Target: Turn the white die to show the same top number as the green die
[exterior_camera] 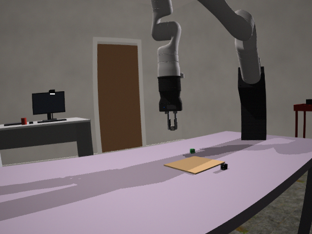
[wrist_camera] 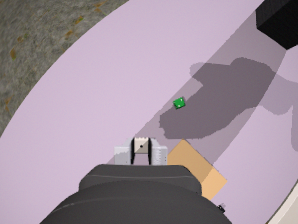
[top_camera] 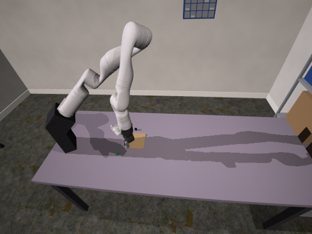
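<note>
Now: hand 12 cm to the right of the tan mat, 12 cm above it and 2 cm past it. Round my hand: green die: 11 cm below, 9 cm behind, 2 cm to the right; black die: 22 cm to the left, 11 cm below, 7 cm behind; white die: 1 cm below.
</note>
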